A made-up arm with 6 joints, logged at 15 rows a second.
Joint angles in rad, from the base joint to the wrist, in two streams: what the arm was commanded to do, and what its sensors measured. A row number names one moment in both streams.
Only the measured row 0 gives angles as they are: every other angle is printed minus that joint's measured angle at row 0.
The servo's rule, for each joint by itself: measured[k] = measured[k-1] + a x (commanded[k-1-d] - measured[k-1]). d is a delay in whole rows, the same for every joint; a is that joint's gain. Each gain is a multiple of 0.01, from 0.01 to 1. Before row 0 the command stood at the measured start. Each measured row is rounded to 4 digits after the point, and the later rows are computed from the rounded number. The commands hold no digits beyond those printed.
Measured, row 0:
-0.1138 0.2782 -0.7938 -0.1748 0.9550 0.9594
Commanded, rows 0 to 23:
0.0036 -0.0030 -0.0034 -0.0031 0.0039 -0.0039
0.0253 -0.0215 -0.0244 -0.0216 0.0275 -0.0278
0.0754 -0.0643 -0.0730 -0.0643 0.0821 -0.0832
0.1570 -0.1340 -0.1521 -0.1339 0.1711 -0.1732
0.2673 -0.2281 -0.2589 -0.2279 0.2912 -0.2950
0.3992 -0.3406 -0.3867 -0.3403 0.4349 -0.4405
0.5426 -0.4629 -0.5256 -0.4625 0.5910 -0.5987
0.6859 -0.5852 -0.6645 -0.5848 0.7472 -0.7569
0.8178 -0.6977 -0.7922 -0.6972 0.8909 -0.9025
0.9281 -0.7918 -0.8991 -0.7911 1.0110 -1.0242
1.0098 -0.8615 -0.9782 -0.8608 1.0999 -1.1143
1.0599 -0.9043 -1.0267 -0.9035 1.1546 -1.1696
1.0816 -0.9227 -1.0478 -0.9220 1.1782 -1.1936
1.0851 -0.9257 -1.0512 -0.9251 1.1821 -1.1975
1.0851 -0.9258 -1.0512 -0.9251 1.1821 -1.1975
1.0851 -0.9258 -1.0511 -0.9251 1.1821 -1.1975
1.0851 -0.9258 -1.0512 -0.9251 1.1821 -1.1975
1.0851 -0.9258 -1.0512 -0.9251 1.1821 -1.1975
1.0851 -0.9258 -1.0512 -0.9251 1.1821 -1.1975
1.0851 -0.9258 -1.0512 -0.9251 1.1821 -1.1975
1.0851 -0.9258 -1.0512 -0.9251 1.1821 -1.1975
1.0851 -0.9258 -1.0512 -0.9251 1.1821 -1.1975
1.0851 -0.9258 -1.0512 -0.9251 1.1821 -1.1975
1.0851 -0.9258 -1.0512 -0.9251 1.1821 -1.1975
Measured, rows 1 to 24:
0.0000 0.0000 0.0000 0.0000 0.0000 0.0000
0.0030 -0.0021 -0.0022 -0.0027 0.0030 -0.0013
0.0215 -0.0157 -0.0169 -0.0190 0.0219 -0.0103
0.0662 -0.0497 -0.0539 -0.0580 0.0683 -0.0351
0.1416 -0.1087 -0.1187 -0.1233 0.1475 -0.0821
0.2459 -0.1923 -0.2112 -0.2133 0.2581 -0.1545
0.3731 -0.2961 -0.3270 -0.3225 0.3942 -0.2517
0.5138 -0.4129 -0.4581 -0.4429 0.5457 -0.3697
0.6566 -0.5335 -0.5943 -0.5649 0.7009 -0.5013
0.7904 -0.6484 -0.7249 -0.6787 0.8472 -0.6377
0.9047 -0.7488 -0.8399 -0.7754 0.9733 -0.7691
0.9919 -0.8277 -0.9312 -0.8488 1.0708 -0.8865
1.0483 -0.8813 -0.9942 -0.8958 1.1353 -0.9828
1.0759 -0.9103 -1.0296 -0.9183 1.1683 -1.0545
1.0835 -0.9211 -1.0439 -0.9241 1.1789 -1.1031
1.0848 -0.9244 -1.0487 -0.9250 1.1814 -1.1352
1.0850 -0.9254 -1.0503 -0.9251 1.1819 -1.1564
1.0851 -0.9257 -1.0509 -0.9251 1.1821 -1.1704
1.0851 -0.9258 -1.0511 -0.9251 1.1821 -1.1796
1.0851 -0.9258 -1.0512 -0.9251 1.1821 -1.1857
1.0851 -0.9258 -1.0512 -0.9251 1.1821 -1.1897
1.0851 -0.9258 -1.0512 -0.9251 1.1821 -1.1924
1.0851 -0.9258 -1.0512 -0.9251 1.1821 -1.1941
1.0851 -0.9258 -1.0512 -0.9251 1.1821 -1.1953
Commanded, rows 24 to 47:
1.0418 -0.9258 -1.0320 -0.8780 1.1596 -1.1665
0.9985 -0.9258 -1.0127 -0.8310 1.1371 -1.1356
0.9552 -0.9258 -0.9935 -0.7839 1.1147 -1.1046
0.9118 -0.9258 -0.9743 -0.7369 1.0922 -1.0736
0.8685 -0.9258 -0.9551 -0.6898 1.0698 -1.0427
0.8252 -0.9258 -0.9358 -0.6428 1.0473 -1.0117
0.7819 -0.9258 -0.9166 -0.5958 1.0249 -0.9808
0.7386 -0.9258 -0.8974 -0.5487 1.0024 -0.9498
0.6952 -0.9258 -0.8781 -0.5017 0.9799 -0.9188
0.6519 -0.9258 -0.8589 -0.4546 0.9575 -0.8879
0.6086 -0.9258 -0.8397 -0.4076 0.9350 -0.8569
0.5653 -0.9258 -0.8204 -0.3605 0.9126 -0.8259
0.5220 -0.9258 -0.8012 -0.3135 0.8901 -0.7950
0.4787 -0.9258 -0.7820 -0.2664 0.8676 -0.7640
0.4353 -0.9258 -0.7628 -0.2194 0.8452 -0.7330
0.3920 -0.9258 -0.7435 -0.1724 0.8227 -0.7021
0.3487 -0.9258 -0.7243 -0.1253 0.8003 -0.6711
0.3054 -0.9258 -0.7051 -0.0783 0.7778 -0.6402
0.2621 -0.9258 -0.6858 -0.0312 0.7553 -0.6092
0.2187 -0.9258 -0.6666 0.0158 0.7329 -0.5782
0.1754 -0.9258 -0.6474 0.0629 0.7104 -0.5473
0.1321 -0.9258 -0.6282 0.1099 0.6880 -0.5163
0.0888 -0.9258 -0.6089 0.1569 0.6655 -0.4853
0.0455 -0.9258 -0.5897 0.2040 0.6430 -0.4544
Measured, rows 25 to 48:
1.0851 -0.9258 -1.0512 -0.9251 1.1821 -1.1960
1.0492 -0.9258 -1.0385 -0.8846 1.1648 -1.1860
1.0071 -0.9258 -1.0215 -0.8385 1.1435 -1.1689
0.9640 -0.9258 -1.0030 -0.7915 1.1213 -1.1470
0.9207 -0.9258 -0.9841 -0.7445 1.0989 -1.1220
0.8774 -0.9258 -0.9650 -0.6975 1.0765 -1.0950
0.8341 -0.9258 -0.9457 -0.6505 1.0540 -1.0667
0.7908 -0.9258 -0.9265 -0.6035 1.0316 -1.0375
0.7475 -0.9258 -0.9073 -0.5564 1.0091 -1.0077
0.7041 -0.9258 -0.8880 -0.5094 0.9866 -0.9775
0.6608 -0.9258 -0.8688 -0.4623 0.9642 -0.9470
0.6175 -0.9258 -0.8496 -0.4153 0.9417 -0.9164
0.5742 -0.9258 -0.8303 -0.3682 0.9193 -0.8856
0.5309 -0.9258 -0.8111 -0.3212 0.8968 -0.8548
0.4876 -0.9258 -0.7919 -0.2741 0.8743 -0.8239
0.4442 -0.9258 -0.7727 -0.2271 0.8519 -0.7930
0.4009 -0.9258 -0.7534 -0.1801 0.8294 -0.7621
0.3576 -0.9258 -0.7342 -0.1330 0.8070 -0.7312
0.3143 -0.9258 -0.7150 -0.0860 0.7845 -0.7003
0.2710 -0.9258 -0.6957 -0.0389 0.7620 -0.6693
0.2276 -0.9258 -0.6765 0.0081 0.7396 -0.6383
0.1843 -0.9258 -0.6573 0.0552 0.7171 -0.6074
0.1410 -0.9258 -0.6381 0.1022 0.6947 -0.5764
0.0977 -0.9258 -0.6188 0.1492 0.6722 -0.5454

